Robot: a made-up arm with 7 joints.
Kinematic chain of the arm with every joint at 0, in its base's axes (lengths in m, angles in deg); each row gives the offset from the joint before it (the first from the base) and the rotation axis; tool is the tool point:
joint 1: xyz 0 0 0.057 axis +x
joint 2: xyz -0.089 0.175 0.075 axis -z
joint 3: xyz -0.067 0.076 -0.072 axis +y
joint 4: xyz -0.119 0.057 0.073 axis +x
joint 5: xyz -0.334 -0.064 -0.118 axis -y
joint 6: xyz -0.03 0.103 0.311 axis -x
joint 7: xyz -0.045 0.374 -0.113 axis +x
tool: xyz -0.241 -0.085 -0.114
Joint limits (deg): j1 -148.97..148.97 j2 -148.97..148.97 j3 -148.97..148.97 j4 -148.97..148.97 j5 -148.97..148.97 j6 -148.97..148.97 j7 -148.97..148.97
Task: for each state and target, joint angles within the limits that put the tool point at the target. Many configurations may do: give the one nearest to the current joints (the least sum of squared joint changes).
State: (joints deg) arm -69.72 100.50 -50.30 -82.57 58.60 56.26 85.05
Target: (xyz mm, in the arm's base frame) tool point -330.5 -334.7 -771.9
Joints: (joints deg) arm -86.16 95.79 -45.28 -94.41 24.29 69.84 81.97
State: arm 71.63 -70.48 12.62 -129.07 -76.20 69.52 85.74
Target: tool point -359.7 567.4 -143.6
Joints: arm 100.78 -71.25 -28.25 -129.09 -82.11 44.06 93.12
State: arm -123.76 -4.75 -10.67 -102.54 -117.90 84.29 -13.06
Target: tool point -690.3 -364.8 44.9
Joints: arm -147.58 -20.33 -30.32 -108.57 -91.50 67.26 -2.44
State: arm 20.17 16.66 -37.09 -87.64 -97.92 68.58 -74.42
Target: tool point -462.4 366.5 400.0
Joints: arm 43.84 4.04 -21.44 -78.91 -104.62 81.73 -67.04
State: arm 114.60 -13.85 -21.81 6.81 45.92 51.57 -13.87
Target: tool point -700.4 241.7 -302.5
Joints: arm 90.51 -56.11 -5.22 5.07 25.12 51.00 -22.45
